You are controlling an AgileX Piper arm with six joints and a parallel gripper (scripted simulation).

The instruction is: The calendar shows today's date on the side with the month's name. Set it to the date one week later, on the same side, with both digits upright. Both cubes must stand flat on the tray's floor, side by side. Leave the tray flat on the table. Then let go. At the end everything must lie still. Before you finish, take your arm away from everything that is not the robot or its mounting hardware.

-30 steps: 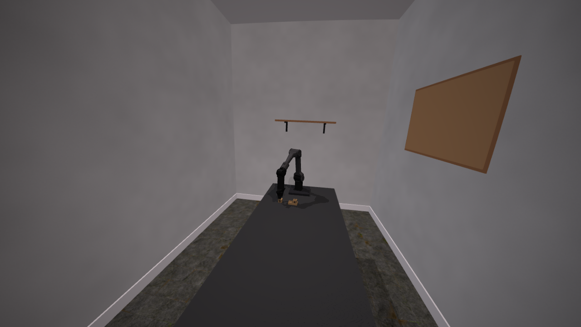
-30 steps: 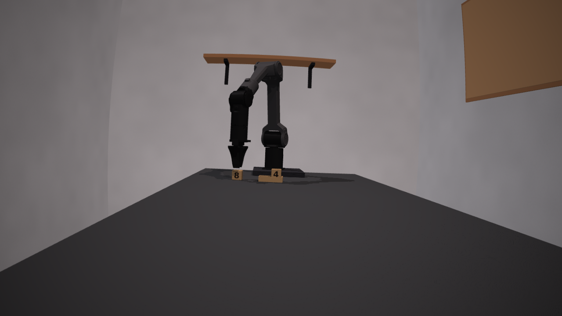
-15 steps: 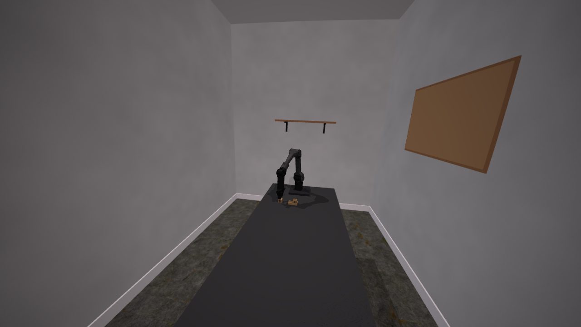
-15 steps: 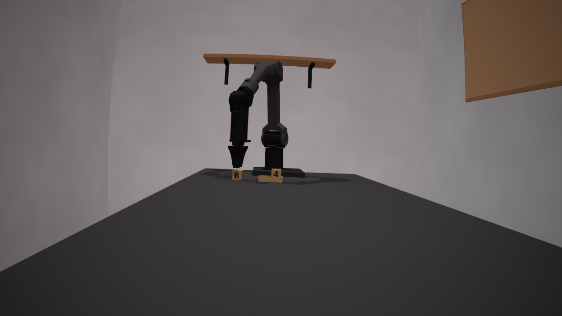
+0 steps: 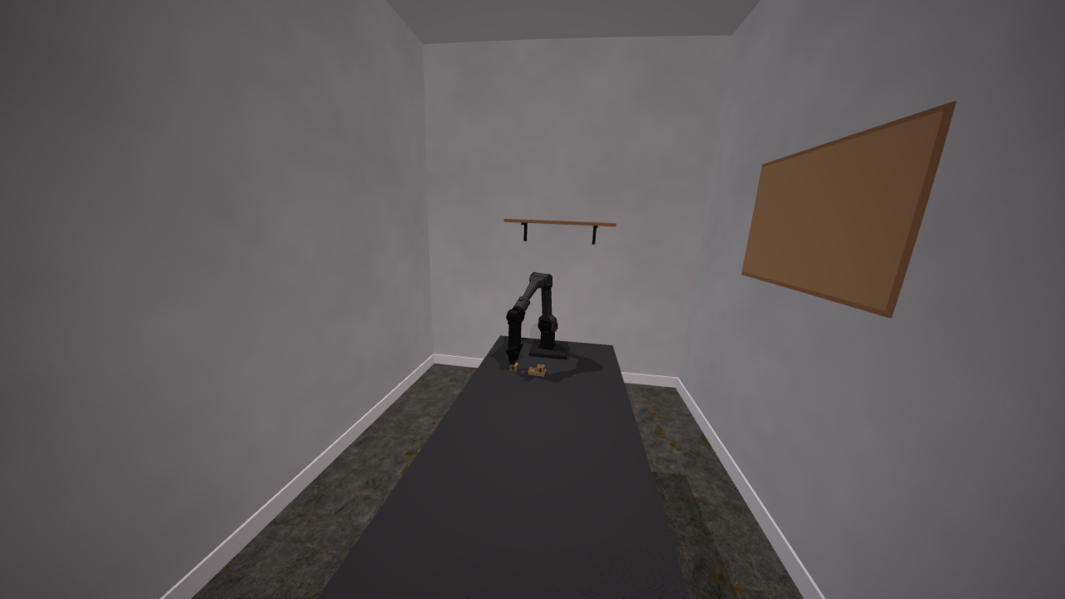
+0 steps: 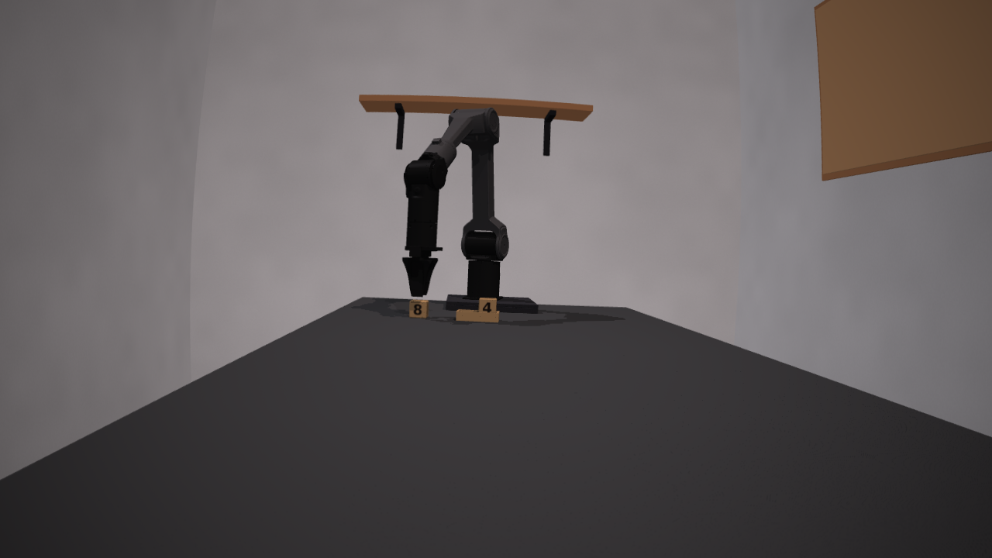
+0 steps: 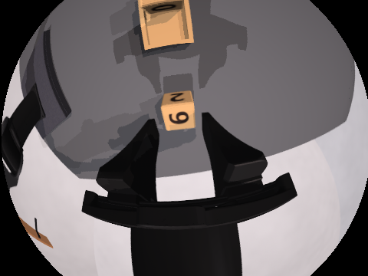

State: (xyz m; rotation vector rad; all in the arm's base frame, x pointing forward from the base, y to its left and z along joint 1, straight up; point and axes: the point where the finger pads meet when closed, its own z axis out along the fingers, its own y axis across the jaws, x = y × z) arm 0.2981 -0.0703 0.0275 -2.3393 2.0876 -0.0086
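My gripper is now 13 cm to the right of the wooden cube, 2 cm above it and 1 cm past it. Round my hand: wooden tray: 11 cm to the left, 4 cm below, 1 cm behind.
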